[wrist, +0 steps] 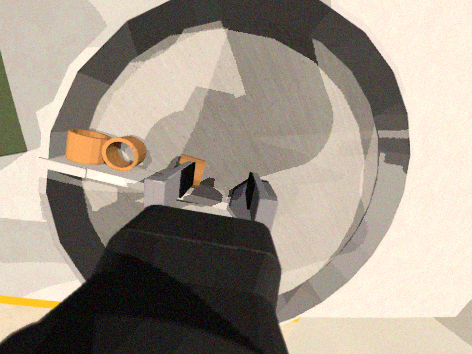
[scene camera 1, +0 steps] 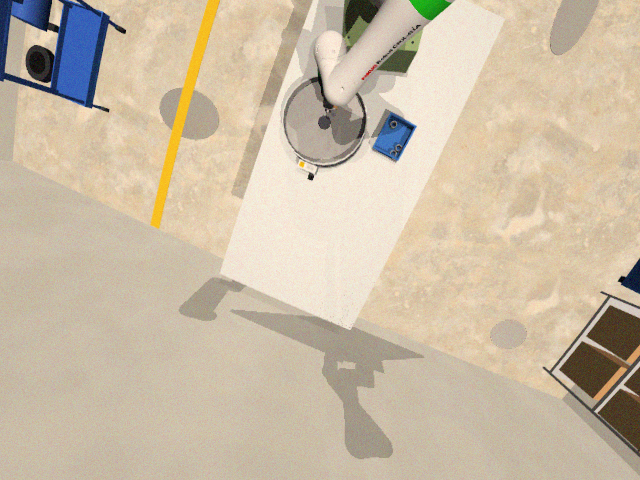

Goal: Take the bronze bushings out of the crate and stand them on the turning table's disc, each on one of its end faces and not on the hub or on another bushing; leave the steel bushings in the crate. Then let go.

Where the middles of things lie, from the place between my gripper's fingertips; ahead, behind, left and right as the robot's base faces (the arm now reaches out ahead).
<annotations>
Right now my hand is 60 mm short of the grey turning table disc (wrist: 246,96), 50 mm above it and 40 mm to the left of it. The rest, counted from my hand: blue crate (scene camera 1: 388,138) (320 mm to the left, 80 mm below, 10 mm ahead).
</annotations>
